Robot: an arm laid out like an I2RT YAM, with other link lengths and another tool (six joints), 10 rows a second.
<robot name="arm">
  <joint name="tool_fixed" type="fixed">
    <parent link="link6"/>
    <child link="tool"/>
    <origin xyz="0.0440 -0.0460 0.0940" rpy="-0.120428 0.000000 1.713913"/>
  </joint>
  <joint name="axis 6" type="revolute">
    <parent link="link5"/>
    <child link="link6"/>
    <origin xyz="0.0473 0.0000 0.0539" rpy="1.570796 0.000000 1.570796"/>
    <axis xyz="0 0 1"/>
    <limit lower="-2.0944" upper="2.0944"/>
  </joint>
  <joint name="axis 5" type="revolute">
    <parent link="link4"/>
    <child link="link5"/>
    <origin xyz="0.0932 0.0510 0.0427" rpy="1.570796 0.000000 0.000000"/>
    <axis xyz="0 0 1"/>
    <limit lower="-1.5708" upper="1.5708"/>
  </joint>
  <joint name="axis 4" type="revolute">
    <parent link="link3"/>
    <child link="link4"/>
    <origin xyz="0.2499 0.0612 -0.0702" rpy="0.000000 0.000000 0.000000"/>
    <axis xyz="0 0 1"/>
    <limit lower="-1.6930" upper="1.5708"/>
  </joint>
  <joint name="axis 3" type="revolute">
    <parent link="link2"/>
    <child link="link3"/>
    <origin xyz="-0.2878 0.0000 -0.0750" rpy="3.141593 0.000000 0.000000"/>
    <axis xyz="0 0 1"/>
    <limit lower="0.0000" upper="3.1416"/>
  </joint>
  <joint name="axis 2" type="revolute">
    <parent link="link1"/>
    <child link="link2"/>
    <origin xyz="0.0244 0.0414 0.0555" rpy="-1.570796 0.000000 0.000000"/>
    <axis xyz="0 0 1"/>
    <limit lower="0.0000" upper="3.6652"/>
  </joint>
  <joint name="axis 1" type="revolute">
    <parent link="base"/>
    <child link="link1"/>
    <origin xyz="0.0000 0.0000 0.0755" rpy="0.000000 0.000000 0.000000"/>
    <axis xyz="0 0 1"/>
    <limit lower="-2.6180" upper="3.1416"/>
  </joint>
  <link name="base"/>
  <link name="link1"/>
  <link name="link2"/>
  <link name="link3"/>
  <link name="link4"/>
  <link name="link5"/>
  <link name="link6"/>
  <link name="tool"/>
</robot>
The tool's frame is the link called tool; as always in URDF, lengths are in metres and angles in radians.
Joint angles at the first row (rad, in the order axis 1, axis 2, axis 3, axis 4, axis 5, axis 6):
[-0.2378, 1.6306, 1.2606, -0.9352, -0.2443, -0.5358]
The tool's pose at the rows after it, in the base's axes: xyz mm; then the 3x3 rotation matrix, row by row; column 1 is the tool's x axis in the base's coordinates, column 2 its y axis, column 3 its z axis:
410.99, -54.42, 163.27; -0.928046, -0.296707, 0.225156; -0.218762, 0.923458, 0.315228; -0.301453, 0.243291, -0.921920
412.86, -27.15, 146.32; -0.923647, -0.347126, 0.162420; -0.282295, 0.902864, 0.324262; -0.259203, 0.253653, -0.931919
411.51, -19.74, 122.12; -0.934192, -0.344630, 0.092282; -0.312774, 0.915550, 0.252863; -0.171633, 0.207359, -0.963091
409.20, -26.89, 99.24; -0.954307, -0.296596, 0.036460; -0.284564, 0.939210, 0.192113; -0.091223, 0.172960, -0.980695
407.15, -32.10, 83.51; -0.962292, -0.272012, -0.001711; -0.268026, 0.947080, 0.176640; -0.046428, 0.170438, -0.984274
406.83, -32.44, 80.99; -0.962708, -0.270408, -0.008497; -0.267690, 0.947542, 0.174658; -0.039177, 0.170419, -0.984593
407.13, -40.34, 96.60; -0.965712, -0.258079, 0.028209; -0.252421, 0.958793, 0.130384; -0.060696, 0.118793, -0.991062
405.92, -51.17, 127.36; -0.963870, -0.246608, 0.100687; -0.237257, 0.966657, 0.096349; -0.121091, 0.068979, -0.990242
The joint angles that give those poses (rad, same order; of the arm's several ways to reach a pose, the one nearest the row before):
[-0.1654, 1.6569, 1.2591, -0.9417, -0.2443, -0.5327]
[-0.0959, 1.6939, 1.2526, -0.9417, -0.2340, -0.5327]
[-0.0452, 1.7477, 1.2468, -0.9417, -0.1474, -0.5098]
[-0.0330, 1.8057, 1.2465, -0.9421, -0.0803, -0.4656]
[-0.0379, 1.8469, 1.2465, -0.9417, -0.0628, -0.4530]
[-0.0380, 1.8538, 1.2469, -0.9421, -0.0605, -0.4526]
[-0.0399, 1.8141, 1.2468, -0.9451, -0.0166, -0.4381]
[-0.0563, 1.7340, 1.2469, -0.9527, 0.0132, -0.4385]

